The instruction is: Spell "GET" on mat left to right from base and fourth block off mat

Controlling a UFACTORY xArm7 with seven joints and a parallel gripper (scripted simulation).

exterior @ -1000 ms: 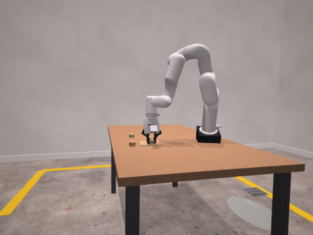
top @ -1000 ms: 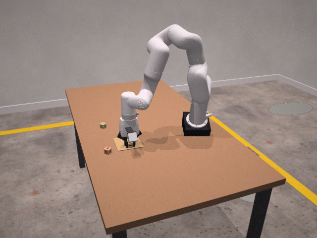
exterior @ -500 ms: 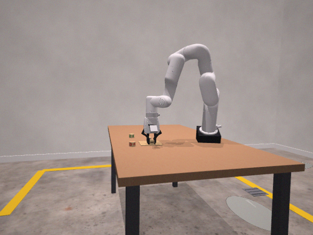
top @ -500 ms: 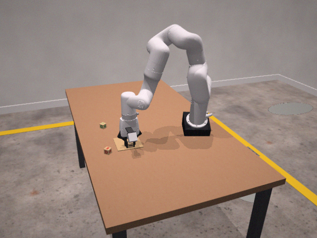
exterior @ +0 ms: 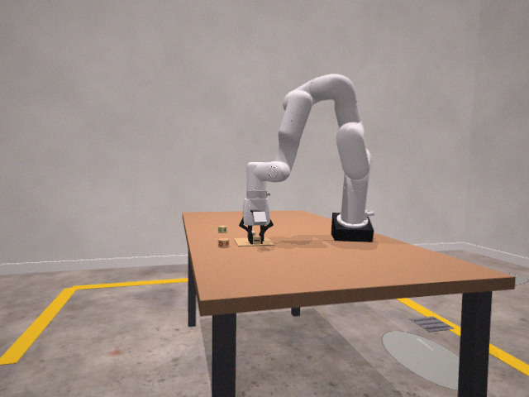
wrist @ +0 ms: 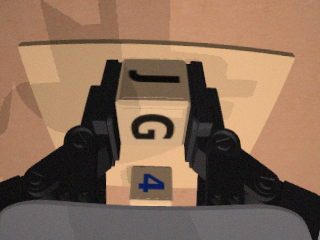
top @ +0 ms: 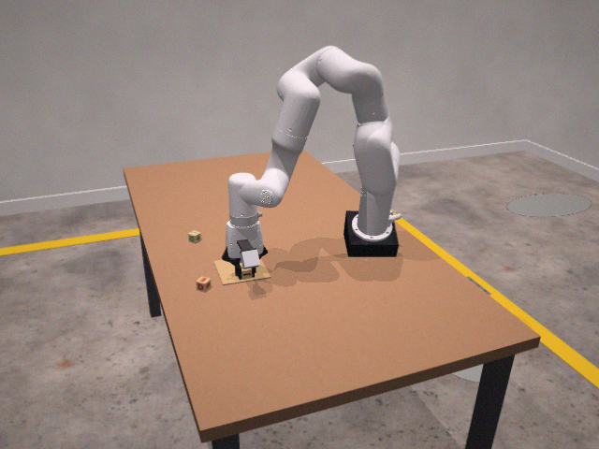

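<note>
Right now the black-lettered block is 1 cm below my hand. Round my hand: green-lettered block (28 cm to the right, 8 cm ahead, 1 cm below); then tan mat (5 cm to the right, 2 cm below); then red-lettered block (13 cm ahead, 2 cm to the left, 1 cm below).
</note>
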